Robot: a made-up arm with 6 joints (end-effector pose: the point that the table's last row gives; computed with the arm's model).
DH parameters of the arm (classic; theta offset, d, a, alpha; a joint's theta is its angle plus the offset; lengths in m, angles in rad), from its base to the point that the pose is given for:
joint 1: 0 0.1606 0 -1.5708
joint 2: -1.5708 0 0.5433 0
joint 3: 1.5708 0.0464 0 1.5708
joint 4: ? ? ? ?
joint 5: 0 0 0 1.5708
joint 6: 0 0.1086 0 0
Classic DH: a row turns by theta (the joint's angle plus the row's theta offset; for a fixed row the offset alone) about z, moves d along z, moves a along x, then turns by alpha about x.
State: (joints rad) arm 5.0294 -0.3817 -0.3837 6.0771 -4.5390 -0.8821
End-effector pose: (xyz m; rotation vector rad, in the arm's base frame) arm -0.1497 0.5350 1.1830 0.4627 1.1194 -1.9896
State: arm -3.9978 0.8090 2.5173 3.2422 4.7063 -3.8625
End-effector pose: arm -0.1548 0.0909 -0.0698 1.4832 -0.1913 1.2212
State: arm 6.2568 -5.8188 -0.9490 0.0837 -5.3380 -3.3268
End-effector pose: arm -0.0039 0.0539 1.3069 0.6770 0.1366 2.9183
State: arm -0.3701 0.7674 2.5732 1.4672 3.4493 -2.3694
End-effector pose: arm 0.2614 -0.0868 0.0283 0.3296 -0.3158 2.0167
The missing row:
joint 4: 0 0.6367 0 -1.5708
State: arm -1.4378 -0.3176 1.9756 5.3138 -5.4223 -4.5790
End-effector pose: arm 0.0491 -0.5292 0.5687 2.2077 0.4735 -1.0212
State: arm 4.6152 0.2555 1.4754 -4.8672 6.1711 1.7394
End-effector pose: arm -0.0504 -0.8719 0.5694 1.1473 -1.4118 0.9913
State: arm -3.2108 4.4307 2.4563 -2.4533 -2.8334 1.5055
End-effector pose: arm 0.1931 -0.0809 0.4341 1.2450 2.4339 -0.0577
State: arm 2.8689 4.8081 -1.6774 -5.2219 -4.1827 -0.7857
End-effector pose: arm 0.5242 -0.2797 -0.3698 1.0509 -0.2862 0.9188
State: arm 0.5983 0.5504 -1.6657 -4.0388 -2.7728 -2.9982
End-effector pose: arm -0.1625 -0.0917 0.8811 0.5867 1.7771 0.8862
